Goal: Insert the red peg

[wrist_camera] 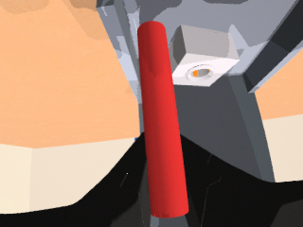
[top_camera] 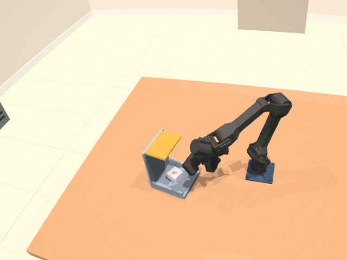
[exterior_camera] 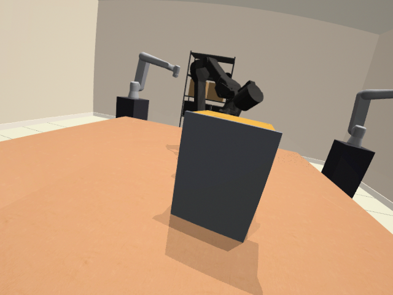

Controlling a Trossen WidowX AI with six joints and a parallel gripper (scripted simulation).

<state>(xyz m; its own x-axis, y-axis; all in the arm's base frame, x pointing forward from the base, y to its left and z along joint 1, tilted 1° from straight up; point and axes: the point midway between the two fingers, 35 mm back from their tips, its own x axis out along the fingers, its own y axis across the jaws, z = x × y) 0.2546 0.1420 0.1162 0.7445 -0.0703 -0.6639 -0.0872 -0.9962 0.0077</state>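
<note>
Now: gripper tip 120 mm short of the dark back wall, 50 mm to the right of it and 10 mm below it. Also, from my gripper tip: red peg: 30 mm behind, 10 mm below; orange roof: 110 mm above, 70 mm ahead, 50 mm to the left.
</note>
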